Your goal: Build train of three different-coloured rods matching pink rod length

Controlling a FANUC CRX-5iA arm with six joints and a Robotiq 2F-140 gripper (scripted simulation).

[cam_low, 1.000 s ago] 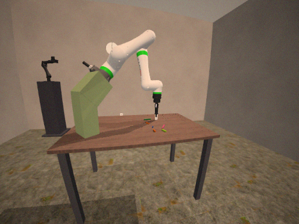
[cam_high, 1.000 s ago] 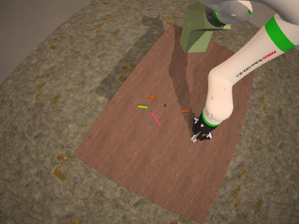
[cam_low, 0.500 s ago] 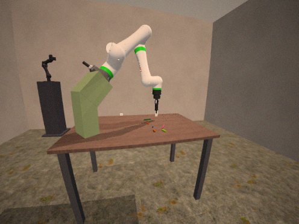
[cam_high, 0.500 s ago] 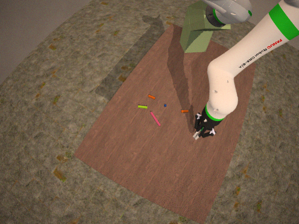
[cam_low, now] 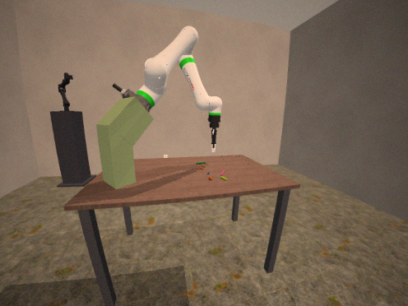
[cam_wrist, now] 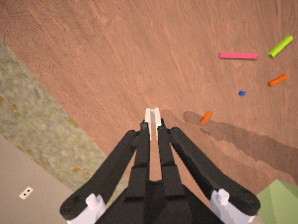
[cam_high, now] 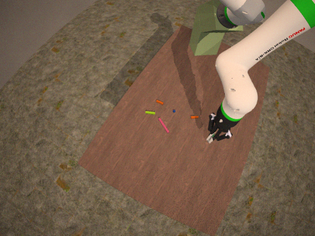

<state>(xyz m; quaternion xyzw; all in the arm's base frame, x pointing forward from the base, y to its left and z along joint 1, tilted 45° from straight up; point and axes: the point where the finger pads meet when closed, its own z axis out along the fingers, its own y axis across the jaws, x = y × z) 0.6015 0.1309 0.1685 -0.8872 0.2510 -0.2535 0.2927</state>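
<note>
The blue rod lies 230 mm to the right of my hand, 130 mm below it and 90 mm behind it. Round my hand: green rod: 130 mm below, 100 mm behind, 10 mm to the left; pink rod: 240 mm to the right, 130 mm below, 10 mm ahead; grey rod: 30 mm below.
</note>
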